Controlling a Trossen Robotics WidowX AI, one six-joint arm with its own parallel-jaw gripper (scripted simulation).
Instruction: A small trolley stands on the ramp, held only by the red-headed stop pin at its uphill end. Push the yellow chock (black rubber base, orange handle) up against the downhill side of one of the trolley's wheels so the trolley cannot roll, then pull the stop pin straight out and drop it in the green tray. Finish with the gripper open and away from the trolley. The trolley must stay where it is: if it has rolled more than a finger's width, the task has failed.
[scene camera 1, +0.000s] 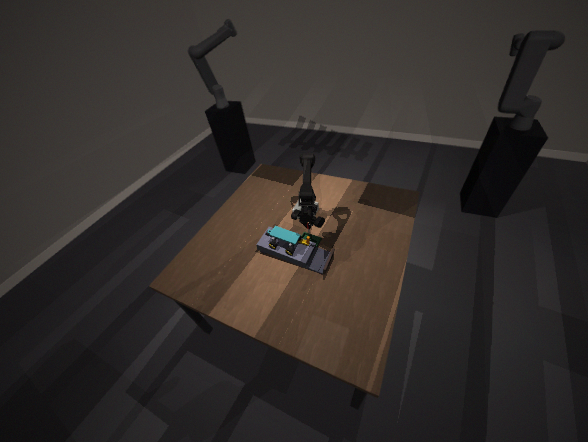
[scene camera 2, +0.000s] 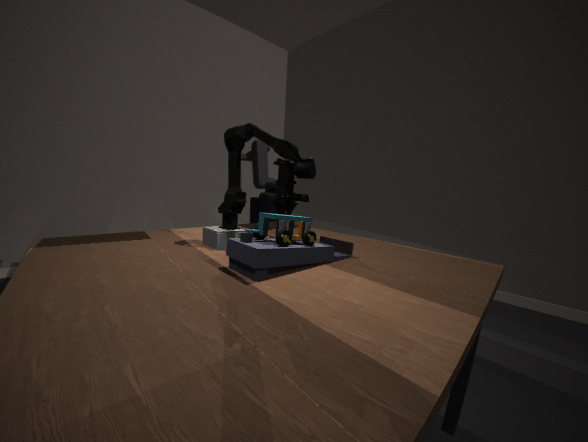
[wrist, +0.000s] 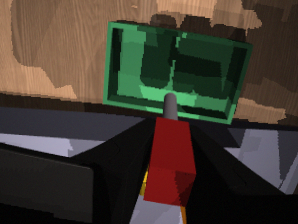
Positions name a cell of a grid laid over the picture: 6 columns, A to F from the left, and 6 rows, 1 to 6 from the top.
The gripper (scene camera 2: C4) holds a red-headed stop pin (wrist: D5).
The gripper shows as well in the wrist view (wrist: D4).
